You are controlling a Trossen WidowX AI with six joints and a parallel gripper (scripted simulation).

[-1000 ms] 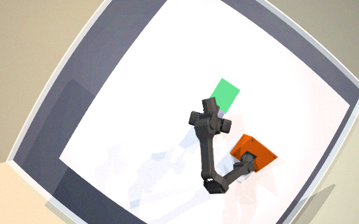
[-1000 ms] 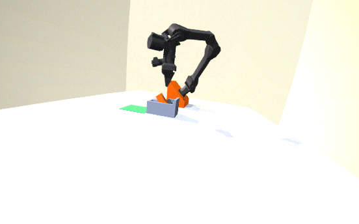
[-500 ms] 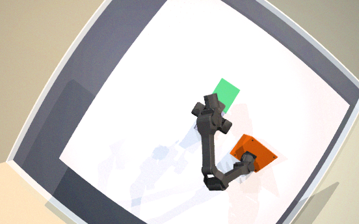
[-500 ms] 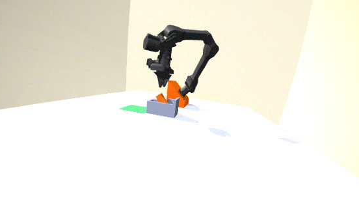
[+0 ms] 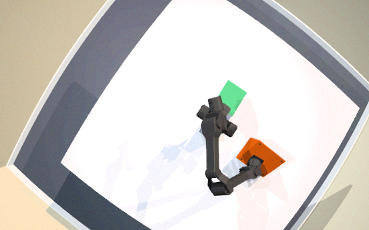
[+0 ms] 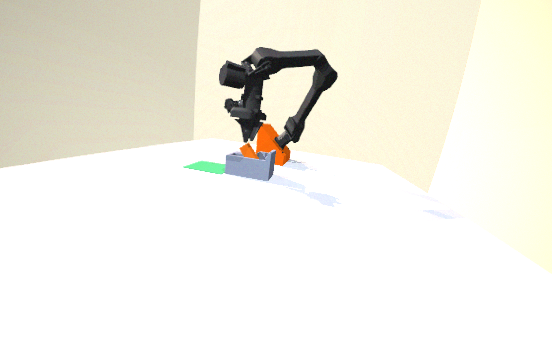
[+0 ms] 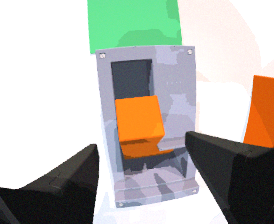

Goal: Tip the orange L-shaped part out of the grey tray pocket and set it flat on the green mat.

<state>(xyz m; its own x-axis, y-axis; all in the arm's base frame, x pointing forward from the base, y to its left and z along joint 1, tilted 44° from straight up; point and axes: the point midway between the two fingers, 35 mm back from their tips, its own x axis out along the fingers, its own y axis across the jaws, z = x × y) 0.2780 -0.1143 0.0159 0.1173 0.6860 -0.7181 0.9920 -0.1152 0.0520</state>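
Right now my gripper tip is 7 cm above the orange L-shaped part, 3 cm to the right of it and 1 cm past it. Also, from my gripper tip: green mat (14 cm to the right, 13 cm below, 2 cm behind).
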